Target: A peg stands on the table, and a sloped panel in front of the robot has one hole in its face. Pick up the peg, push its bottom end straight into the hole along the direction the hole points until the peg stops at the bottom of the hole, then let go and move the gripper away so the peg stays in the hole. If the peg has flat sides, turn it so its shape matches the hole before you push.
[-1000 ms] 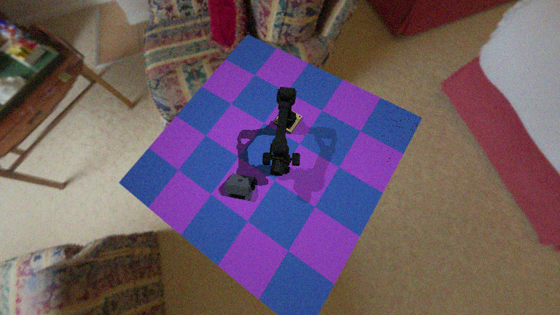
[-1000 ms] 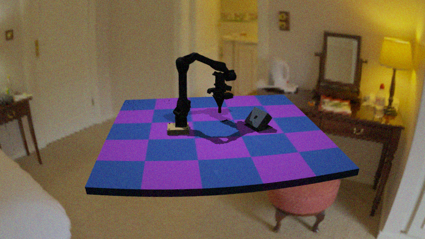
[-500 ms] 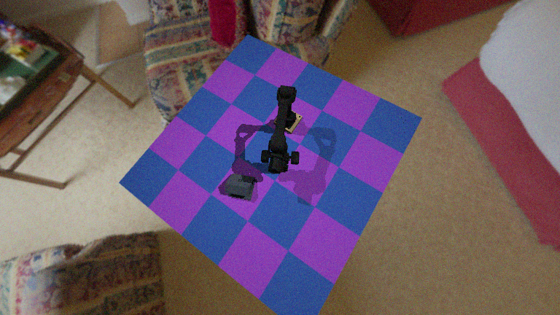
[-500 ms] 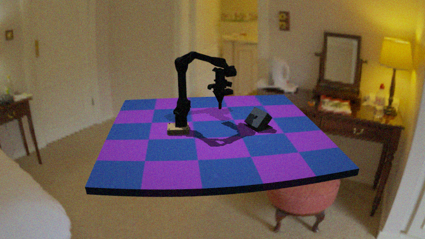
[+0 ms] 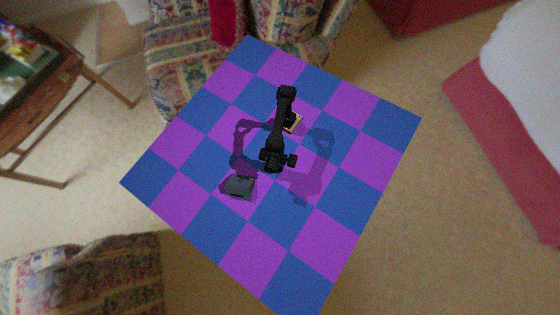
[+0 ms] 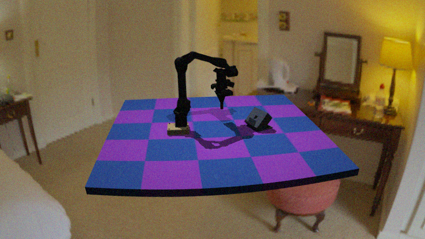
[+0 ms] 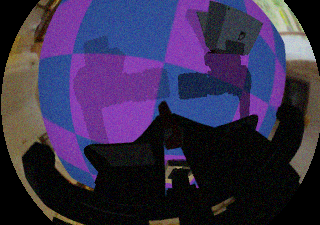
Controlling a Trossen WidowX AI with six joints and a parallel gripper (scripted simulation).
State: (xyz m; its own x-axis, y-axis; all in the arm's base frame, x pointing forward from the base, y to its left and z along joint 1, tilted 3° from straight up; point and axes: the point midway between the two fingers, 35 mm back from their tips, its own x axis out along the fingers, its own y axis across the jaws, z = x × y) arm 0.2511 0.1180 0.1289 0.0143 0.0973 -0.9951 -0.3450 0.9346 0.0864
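The dark grey panel is 21 cm ahead of my gripper tip, 12 cm to the right of it and 7 cm below it. Also, from my gripper tip: red peg 2 cm above.
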